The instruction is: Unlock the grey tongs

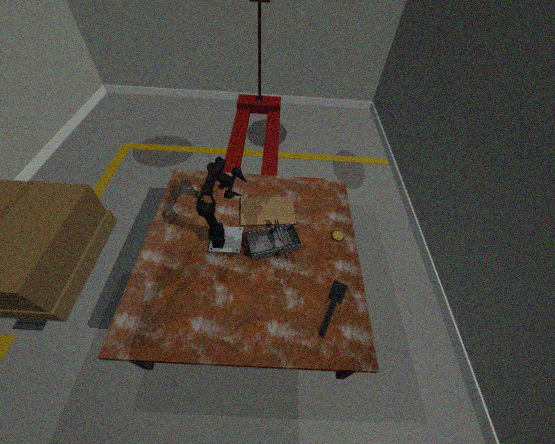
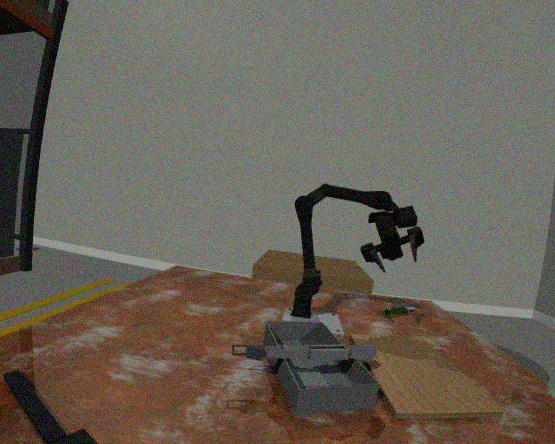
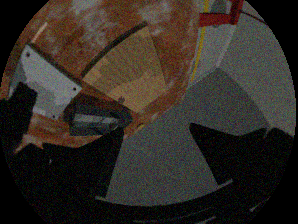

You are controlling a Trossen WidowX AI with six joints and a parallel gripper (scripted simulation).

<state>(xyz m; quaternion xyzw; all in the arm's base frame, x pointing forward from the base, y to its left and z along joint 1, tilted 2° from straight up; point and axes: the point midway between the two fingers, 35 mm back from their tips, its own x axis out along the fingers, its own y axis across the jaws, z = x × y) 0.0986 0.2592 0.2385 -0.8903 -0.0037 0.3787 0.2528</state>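
The grey roasting tin lies 21 cm ahead of my gripper tip, 21 cm to the right of it and 21 cm below it. The rest, counted from my gripper tip: yellow disc 61 cm ahead, 10 cm to the right, 23 cm below; then wooden board 14 cm ahead, 4 cm to the left, 23 cm below; then black spatula 57 cm ahead, 55 cm to the right, 23 cm below.
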